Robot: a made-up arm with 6 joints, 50 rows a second.
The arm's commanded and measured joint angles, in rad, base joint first. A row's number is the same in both.
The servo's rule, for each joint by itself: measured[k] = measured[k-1] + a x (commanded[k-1-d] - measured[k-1]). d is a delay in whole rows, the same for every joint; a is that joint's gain. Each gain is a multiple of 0.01, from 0.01 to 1. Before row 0 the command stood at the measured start. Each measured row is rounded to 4 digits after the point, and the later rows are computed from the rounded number. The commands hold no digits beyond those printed.
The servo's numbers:
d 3
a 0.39 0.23 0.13 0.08 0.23 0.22
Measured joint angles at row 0:
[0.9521 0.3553 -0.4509 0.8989 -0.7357 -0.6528]
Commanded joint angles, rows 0 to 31:
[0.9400 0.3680 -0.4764 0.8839 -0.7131 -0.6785]
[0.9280 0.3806 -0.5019 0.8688 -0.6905 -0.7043]
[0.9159 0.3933 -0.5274 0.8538 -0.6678 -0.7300]
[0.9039 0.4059 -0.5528 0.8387 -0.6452 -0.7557]
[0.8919 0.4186 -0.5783 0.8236 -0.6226 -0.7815]
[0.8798 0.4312 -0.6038 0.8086 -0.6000 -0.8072]
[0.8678 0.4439 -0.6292 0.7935 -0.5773 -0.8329]
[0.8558 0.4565 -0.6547 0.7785 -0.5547 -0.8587]
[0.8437 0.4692 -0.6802 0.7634 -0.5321 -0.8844]
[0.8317 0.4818 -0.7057 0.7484 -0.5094 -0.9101]
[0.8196 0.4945 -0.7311 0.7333 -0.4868 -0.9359]
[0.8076 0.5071 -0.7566 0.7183 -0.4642 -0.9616]
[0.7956 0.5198 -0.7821 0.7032 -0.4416 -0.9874]
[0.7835 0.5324 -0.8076 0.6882 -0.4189 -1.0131]
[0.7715 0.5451 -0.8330 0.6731 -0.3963 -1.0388]
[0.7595 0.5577 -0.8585 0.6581 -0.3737 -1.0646]
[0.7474 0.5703 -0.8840 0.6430 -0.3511 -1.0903]
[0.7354 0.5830 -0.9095 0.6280 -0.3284 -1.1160]
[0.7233 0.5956 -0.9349 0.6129 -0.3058 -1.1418]
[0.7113 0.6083 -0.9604 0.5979 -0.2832 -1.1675]
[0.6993 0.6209 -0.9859 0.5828 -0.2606 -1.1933]
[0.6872 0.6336 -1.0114 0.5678 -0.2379 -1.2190]
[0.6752 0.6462 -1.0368 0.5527 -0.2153 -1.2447]
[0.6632 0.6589 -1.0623 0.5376 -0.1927 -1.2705]
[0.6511 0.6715 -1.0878 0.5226 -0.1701 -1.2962]
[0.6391 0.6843 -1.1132 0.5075 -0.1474 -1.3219]
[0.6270 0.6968 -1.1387 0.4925 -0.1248 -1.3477]
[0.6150 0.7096 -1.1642 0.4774 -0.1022 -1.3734]
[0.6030 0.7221 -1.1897 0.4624 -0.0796 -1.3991]
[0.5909 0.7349 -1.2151 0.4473 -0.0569 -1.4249]
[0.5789 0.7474 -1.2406 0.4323 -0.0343 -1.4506]
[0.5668 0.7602 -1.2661 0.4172 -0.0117 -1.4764]
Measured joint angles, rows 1 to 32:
[0.9521 0.3553 -0.4509 0.8989 -0.7357 -0.6528]
[0.9521 0.3553 -0.4509 0.8989 -0.7357 -0.6528]
[0.9521 0.3553 -0.4509 0.8989 -0.7357 -0.6528]
[0.9474 0.3582 -0.4542 0.8977 -0.7305 -0.6585]
[0.9398 0.3634 -0.4604 0.8954 -0.7213 -0.6686]
[0.9305 0.3703 -0.4691 0.8921 -0.7090 -0.6821]
[0.9201 0.3785 -0.4800 0.8878 -0.6943 -0.6983]
[0.9091 0.3877 -0.4928 0.8827 -0.6778 -0.7166]
[0.8977 0.3977 -0.5072 0.8768 -0.6599 -0.7365]
[0.8860 0.4083 -0.5231 0.8701 -0.6409 -0.7577]
[0.8742 0.4194 -0.5402 0.8628 -0.6211 -0.7799]
[0.8623 0.4309 -0.5584 0.8548 -0.6006 -0.8029]
[0.8504 0.4426 -0.5775 0.8463 -0.5796 -0.8265]
[0.8384 0.4545 -0.5975 0.8373 -0.5583 -0.8506]
[0.8264 0.4666 -0.6182 0.8278 -0.5367 -0.8750]
[0.8144 0.4788 -0.6395 0.8178 -0.5148 -0.8997]
[0.8023 0.4911 -0.6614 0.8074 -0.4927 -0.9246]
[0.7903 0.5035 -0.6837 0.7967 -0.4705 -0.9497]
[0.7783 0.5160 -0.7064 0.7856 -0.4482 -0.9750]
[0.7662 0.5285 -0.7295 0.7742 -0.4259 -1.0004]
[0.7542 0.5410 -0.7529 0.7625 -0.4035 -1.0258]
[0.7421 0.5536 -0.7766 0.7505 -0.3810 -1.0513]
[0.7301 0.5662 -0.8005 0.7383 -0.3585 -1.0769]
[0.7181 0.5788 -0.8246 0.7259 -0.3360 -1.1025]
[0.7060 0.5914 -0.8489 0.7133 -0.3134 -1.1281]
[0.6940 0.6040 -0.8733 0.7005 -0.2908 -1.1538]
[0.6820 0.6166 -0.8979 0.6875 -0.2682 -1.1795]
[0.6699 0.6292 -0.9226 0.6743 -0.2456 -1.2052]
[0.6579 0.6419 -0.9474 0.6610 -0.2230 -1.2309]
[0.6458 0.6545 -0.9723 0.6475 -0.2004 -1.2566]
[0.6338 0.6672 -0.9972 0.6339 -0.1778 -1.2823]
[0.6218 0.6798 -1.0222 0.6202 -0.1552 -1.3080]

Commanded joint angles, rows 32 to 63:
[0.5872 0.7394 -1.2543 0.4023 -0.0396 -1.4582]
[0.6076 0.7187 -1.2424 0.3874 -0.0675 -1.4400]
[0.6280 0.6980 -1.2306 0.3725 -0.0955 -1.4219]
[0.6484 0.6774 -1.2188 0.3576 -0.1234 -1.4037]
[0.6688 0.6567 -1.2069 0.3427 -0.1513 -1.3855]
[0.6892 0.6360 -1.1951 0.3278 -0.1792 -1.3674]
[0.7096 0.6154 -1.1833 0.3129 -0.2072 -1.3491]
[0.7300 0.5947 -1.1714 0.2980 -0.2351 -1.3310]
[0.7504 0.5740 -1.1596 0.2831 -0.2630 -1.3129]
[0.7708 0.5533 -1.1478 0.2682 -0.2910 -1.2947]
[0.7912 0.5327 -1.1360 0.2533 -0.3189 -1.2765]
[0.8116 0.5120 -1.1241 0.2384 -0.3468 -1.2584]
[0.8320 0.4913 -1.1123 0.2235 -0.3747 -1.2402]
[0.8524 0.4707 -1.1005 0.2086 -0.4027 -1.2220]
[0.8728 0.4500 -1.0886 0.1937 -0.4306 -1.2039]
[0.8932 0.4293 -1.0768 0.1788 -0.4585 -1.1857]
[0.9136 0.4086 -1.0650 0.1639 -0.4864 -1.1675]
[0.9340 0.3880 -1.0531 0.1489 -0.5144 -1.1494]
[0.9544 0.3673 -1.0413 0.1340 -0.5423 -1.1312]
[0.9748 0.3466 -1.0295 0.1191 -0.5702 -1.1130]
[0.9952 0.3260 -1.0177 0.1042 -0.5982 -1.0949]
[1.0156 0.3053 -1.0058 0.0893 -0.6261 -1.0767]
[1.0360 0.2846 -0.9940 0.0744 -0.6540 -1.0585]
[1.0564 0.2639 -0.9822 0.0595 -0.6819 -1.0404]
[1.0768 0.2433 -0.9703 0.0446 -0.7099 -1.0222]
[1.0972 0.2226 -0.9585 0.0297 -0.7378 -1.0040]
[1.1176 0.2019 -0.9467 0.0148 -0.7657 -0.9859]
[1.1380 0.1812 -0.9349 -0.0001 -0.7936 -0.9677]
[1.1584 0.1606 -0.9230 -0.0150 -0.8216 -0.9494]
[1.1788 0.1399 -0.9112 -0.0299 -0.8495 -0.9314]
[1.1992 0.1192 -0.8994 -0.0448 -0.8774 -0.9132]
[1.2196 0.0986 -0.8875 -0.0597 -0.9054 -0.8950]
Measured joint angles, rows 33 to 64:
[0.6097 0.6925 -1.0473 0.6064 -0.1326 -1.3337]
[0.5977 0.7051 -1.0724 0.5925 -0.1100 -1.3594]
[0.5856 0.7178 -1.0976 0.5785 -0.0874 -1.3851]
[0.5862 0.7228 -1.1180 0.5644 -0.0764 -1.4012]
[0.5945 0.7219 -1.1342 0.5502 -0.0744 -1.4097]
[0.6076 0.7164 -1.1467 0.5360 -0.0793 -1.4124]
[0.6235 0.7074 -1.1561 0.5217 -0.0894 -1.4105]
[0.6412 0.6957 -1.1627 0.5074 -0.1036 -1.4050]
[0.6599 0.6820 -1.1669 0.4930 -0.1210 -1.3967]
[0.6793 0.6667 -1.1690 0.4786 -0.1408 -1.3862]
[0.6991 0.6501 -1.1693 0.4642 -0.1625 -1.3741]
[0.7191 0.6326 -1.1680 0.4497 -0.1856 -1.3606]
[0.7393 0.6144 -1.1654 0.4352 -0.2098 -1.3461]
[0.7595 0.5956 -1.1616 0.4206 -0.2349 -1.3308]
[0.7798 0.5764 -1.1567 0.4060 -0.2606 -1.3149]
[0.8002 0.5568 -1.1509 0.3914 -0.2868 -1.2985]
[0.8206 0.5370 -1.1443 0.3768 -0.3135 -1.2817]
[0.8410 0.5170 -1.1371 0.3622 -0.3404 -1.2646]
[0.8614 0.4968 -1.1293 0.3475 -0.3676 -1.2472]
[0.8818 0.4765 -1.1209 0.3328 -0.3949 -1.2297]
[0.9022 0.4561 -1.1121 0.3181 -0.4224 -1.2120]
[0.9226 0.4357 -1.1029 0.3034 -0.4500 -1.1942]
[0.9430 0.4152 -1.0934 0.2887 -0.4776 -1.1763]
[0.9634 0.3947 -1.0836 0.2739 -0.5053 -1.1584]
[0.9838 0.3741 -1.0735 0.2591 -0.5331 -1.1404]
[1.0042 0.3535 -1.0632 0.2443 -0.5609 -1.1224]
[1.0246 0.3329 -1.0527 0.2295 -0.5887 -1.1044]
[1.0450 0.3123 -1.0420 0.2147 -0.6166 -1.0863]
[1.0654 0.2917 -1.0311 0.1999 -0.6445 -1.0682]
[1.0858 0.2710 -1.0201 0.1851 -0.6724 -1.0501]
[1.1062 0.2503 -1.0090 0.1703 -0.7003 -1.0320]
[1.1266 0.2297 -0.9978 0.1555 -0.7282 -1.0138]

